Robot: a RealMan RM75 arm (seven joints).
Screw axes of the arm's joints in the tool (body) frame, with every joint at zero. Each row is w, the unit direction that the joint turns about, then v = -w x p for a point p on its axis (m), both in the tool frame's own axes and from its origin. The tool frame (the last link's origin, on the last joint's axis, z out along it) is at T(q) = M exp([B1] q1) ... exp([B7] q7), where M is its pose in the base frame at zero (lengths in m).
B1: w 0 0 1 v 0 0 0
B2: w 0 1 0 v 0.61 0 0
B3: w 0 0 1 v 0 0 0
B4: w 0 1 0 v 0.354 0 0
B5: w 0 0 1 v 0 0 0
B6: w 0 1 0 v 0.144 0 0
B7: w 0 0 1 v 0 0 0
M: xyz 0 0 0.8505 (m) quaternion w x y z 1 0 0 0
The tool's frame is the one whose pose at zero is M.
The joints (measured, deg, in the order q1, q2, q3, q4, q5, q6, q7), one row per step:
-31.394, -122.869, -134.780, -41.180, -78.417, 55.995, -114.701
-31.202, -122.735, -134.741, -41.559, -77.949, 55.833, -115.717
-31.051, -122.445, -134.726, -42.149, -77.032, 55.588, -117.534
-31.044, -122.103, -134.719, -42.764, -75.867, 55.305, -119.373
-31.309, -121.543, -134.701, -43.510, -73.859, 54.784, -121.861
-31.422, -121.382, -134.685, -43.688, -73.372, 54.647, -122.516
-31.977, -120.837, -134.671, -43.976, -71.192, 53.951, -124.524
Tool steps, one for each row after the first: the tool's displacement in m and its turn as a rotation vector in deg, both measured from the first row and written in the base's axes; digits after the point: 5 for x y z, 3 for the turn. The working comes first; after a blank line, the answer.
Tool pose at each row, in the base's axes (x y z in m, rotation vector in deg; the steps are taken from these numbers as rounded here):
-0.26274, 0.40091, 0.00710, -114.019, -78.557, -49.999
-0.26450, 0.40087, 0.00906, -113.453, -79.184, -49.696
-0.26681, 0.40150, 0.01263, -112.587, -80.191, -49.155
-0.26865, 0.40280, 0.01651, -111.865, -80.963, -48.361
-0.27055, 0.40571, 0.02188, -111.096, -81.665, -46.780
-0.27075, 0.40670, 0.02339, -110.900, -81.816, -46.422
-0.27221, 0.41022, 0.02713, -110.390, -82.174, -44.461

-0.00176, -0.00004, 0.00196, -0.024, -0.016, 0.683
-0.00407, 0.00059, 0.00553, -0.110, -0.012, 1.771
-0.00591, 0.00189, 0.00941, -0.212, 0.255, 2.754
-0.00781, 0.00480, 0.01478, -0.398, 1.100, 3.976
-0.00801, 0.00579, 0.01629, -0.423, 1.296, 4.263
-0.00947, 0.00931, 0.02003, -0.678, 2.532, 5.306

